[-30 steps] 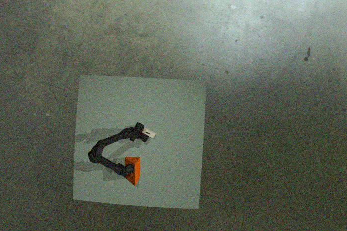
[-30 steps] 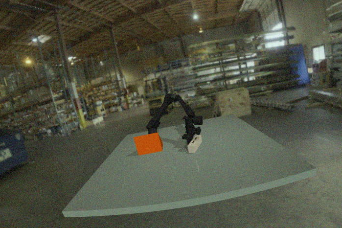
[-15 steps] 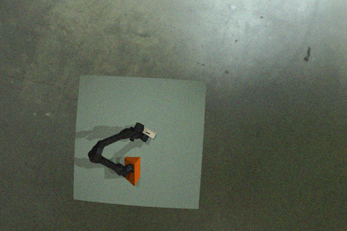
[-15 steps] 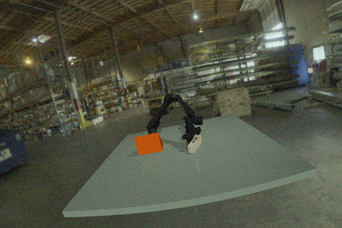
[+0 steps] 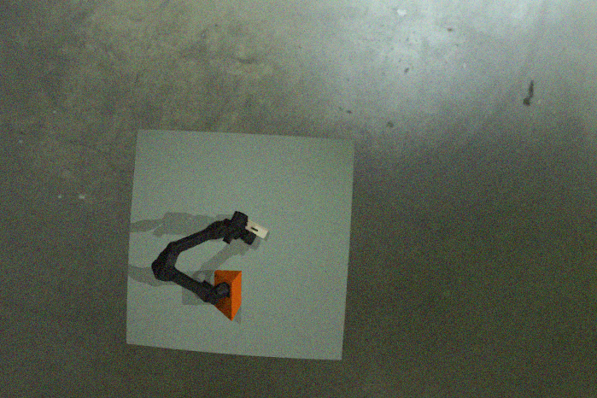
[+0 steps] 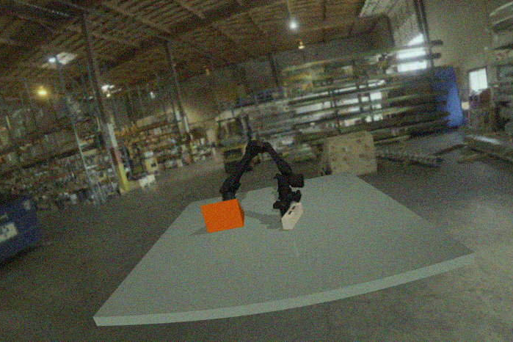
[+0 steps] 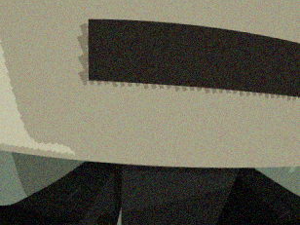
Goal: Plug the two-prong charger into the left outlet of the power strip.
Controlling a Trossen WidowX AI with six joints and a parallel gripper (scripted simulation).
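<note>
My gripper tip is 20 mm short of the dark two-prong charger, 10 mm to the left of it and 10 mm below it.
</note>
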